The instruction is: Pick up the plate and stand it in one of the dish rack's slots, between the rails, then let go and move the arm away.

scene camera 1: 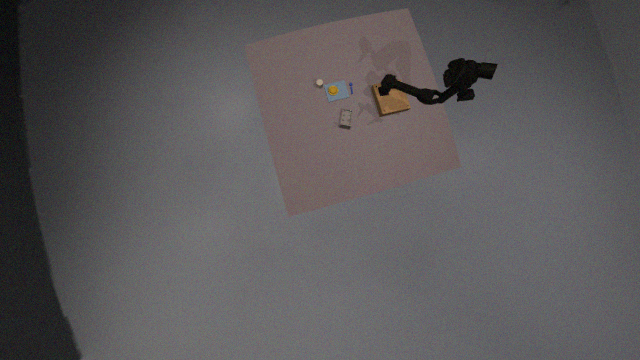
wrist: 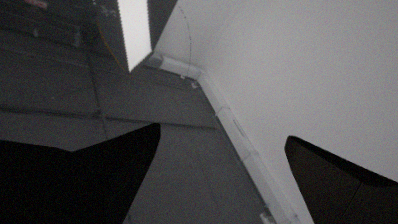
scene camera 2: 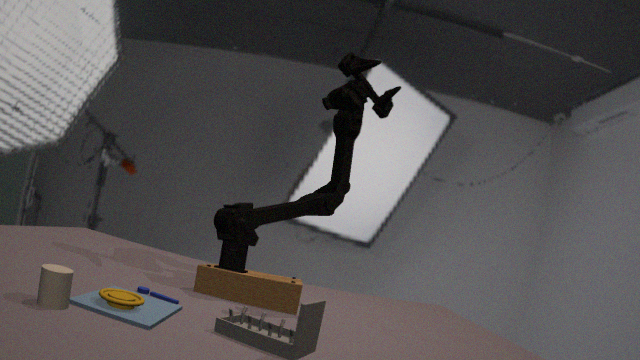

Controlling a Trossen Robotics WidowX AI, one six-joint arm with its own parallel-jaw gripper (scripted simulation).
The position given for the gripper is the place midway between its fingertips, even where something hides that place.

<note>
The gripper (scene camera 2: 390, 74) is open, holding nothing. Further things: a beige cylinder (scene camera 2: 54, 291).
The gripper shows as well in scene camera 1 (scene camera 1: 455, 92) and in the wrist view (wrist: 223, 136). The wrist view does not show the beige cylinder: it is out of frame.
</note>
